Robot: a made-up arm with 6 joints. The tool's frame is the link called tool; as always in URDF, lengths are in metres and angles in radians.
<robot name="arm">
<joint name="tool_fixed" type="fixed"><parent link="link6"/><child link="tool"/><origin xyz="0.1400 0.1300 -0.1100" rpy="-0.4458 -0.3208 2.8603"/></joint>
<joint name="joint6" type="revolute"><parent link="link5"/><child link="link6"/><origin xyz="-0.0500 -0.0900 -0.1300" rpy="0.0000 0.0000 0.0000"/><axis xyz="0 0 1"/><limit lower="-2.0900" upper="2.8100"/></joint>
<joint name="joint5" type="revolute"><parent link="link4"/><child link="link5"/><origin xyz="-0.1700 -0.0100 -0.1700" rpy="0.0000 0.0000 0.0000"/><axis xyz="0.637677 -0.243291 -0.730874"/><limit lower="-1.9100" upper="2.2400"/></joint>
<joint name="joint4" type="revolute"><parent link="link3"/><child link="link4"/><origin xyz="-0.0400 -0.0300 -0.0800" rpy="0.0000 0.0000 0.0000"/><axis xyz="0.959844 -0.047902 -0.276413"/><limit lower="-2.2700" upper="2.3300"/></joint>
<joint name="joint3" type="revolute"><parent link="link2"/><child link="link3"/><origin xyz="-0.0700 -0.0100 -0.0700" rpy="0.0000 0.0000 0.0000"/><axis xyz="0 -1 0"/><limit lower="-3.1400" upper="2.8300"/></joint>
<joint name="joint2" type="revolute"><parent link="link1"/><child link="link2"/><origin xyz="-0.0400 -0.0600 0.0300" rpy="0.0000 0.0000 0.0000"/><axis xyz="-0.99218 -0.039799 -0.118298"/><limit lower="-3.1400" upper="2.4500"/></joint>
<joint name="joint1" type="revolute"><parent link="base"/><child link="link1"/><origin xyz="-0.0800 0.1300 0.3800" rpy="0.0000 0.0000 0.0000"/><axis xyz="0 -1 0"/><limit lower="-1.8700" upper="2.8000"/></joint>
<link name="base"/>
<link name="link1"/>
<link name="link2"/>
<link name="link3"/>
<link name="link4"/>
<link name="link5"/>
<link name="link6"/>
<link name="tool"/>
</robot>
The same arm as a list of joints. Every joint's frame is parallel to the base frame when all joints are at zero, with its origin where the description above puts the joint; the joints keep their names.
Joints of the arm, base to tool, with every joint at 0 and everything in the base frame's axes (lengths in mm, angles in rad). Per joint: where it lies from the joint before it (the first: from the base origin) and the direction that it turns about. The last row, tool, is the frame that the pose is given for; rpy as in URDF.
joint1: axis -y offset -80 130 380
joint2: axis -0.99218 -0.039799 -0.118298 offset -40 -60 30
joint3: axis -y offset -70 -10 -70
joint4: axis 0.959844 -0.047902 -0.276413 offset -40 -30 -80
joint5: axis 0.637677 -0.243291 -0.730874 offset -170 -10 -170
joint6: axis +z offset -50 -90 -130
tool: offset 140 130 -110 rpy -0.4458 -0.3208 2.8603
Joint limits (rad, base to tool): -1.87..2.8 -3.14..2.45 -3.14..2.83 -2.27..2.33 -1.91..2.24 -2.09..2.81

